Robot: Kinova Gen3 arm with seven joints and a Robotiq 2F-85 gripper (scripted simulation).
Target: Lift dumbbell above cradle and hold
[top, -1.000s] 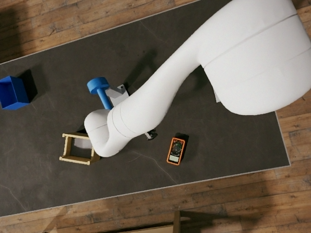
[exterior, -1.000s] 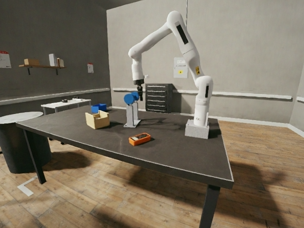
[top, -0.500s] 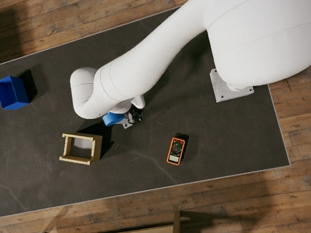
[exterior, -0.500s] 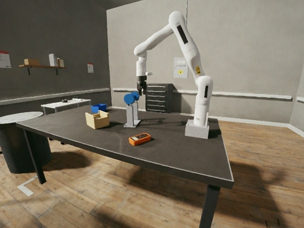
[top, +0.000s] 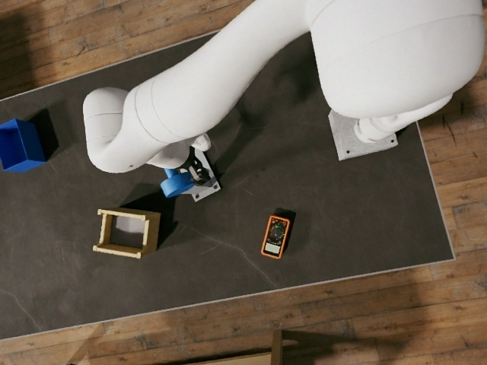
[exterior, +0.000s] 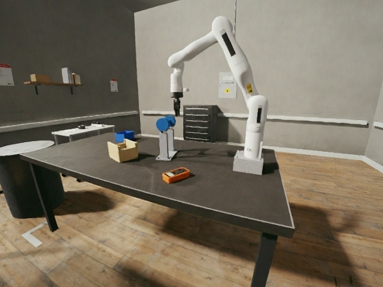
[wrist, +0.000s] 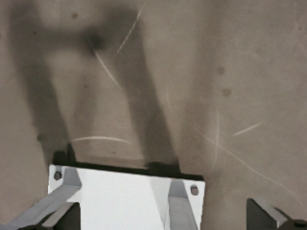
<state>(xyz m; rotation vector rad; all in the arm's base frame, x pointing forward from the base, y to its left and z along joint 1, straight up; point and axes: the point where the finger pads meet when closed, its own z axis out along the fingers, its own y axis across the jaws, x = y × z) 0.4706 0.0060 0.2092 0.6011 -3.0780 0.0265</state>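
The blue dumbbell is 100 mm ahead of my hand, 20 mm to the right of it and 60 mm below it. Round my hand: grey cradle 100 mm ahead, 20 mm to the right, 190 mm below.
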